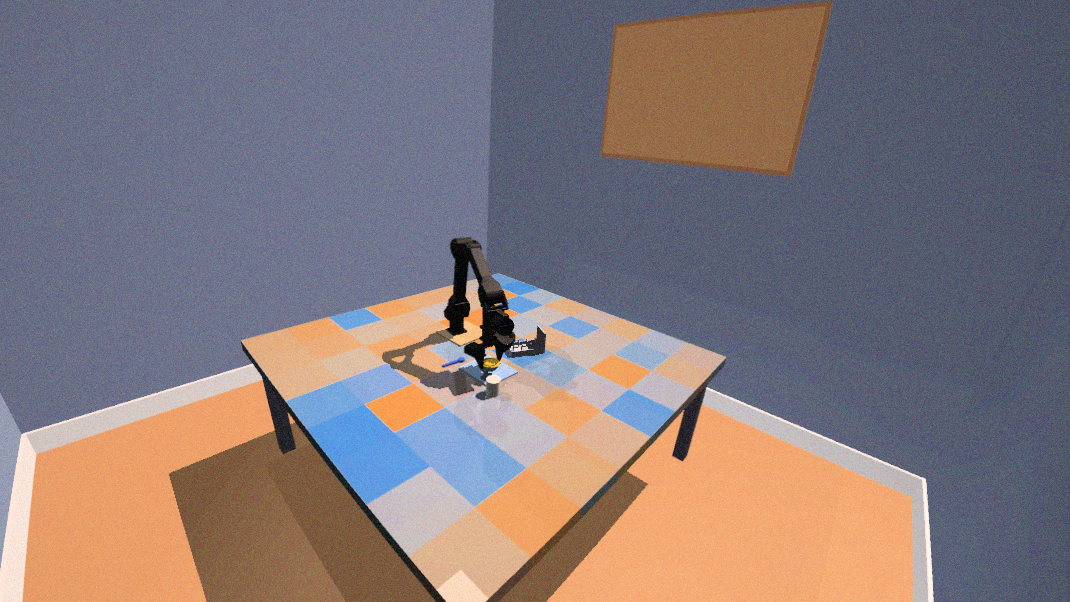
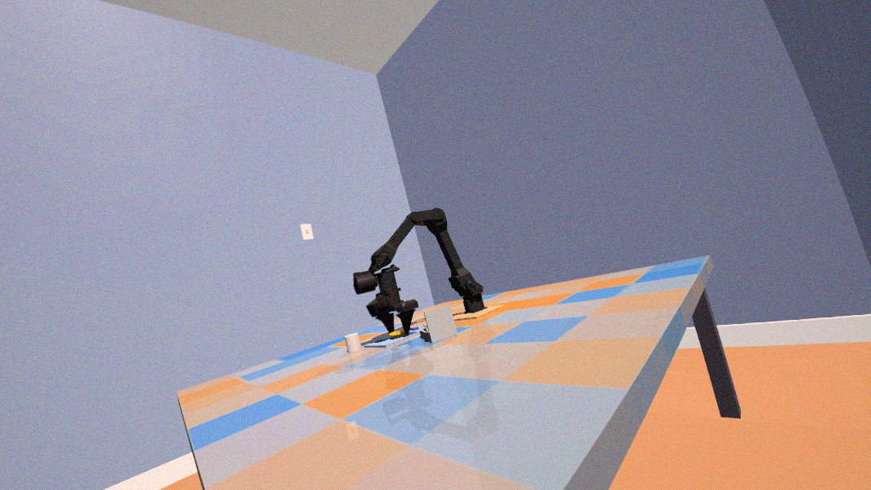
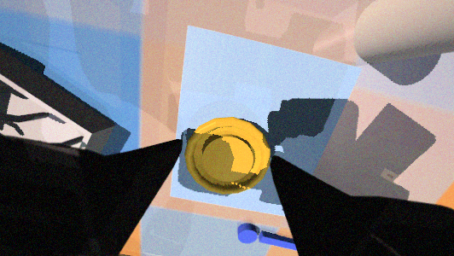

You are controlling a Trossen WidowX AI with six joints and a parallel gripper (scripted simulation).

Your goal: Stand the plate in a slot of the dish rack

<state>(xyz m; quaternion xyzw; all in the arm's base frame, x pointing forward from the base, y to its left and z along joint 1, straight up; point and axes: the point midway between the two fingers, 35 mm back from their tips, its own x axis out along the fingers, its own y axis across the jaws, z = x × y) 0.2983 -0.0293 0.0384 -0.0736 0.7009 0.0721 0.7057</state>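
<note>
The light blue mat lies 10 mm ahead of my gripper tip, 20 mm to the right of it and 10 mm below it. The rest, counted from my gripper tip: blue spoon: 90 mm behind, 80 mm to the right, 10 mm below; white cup: 130 mm ahead, 70 mm to the right, 10 mm above; yellow plate: 10 mm above.
</note>
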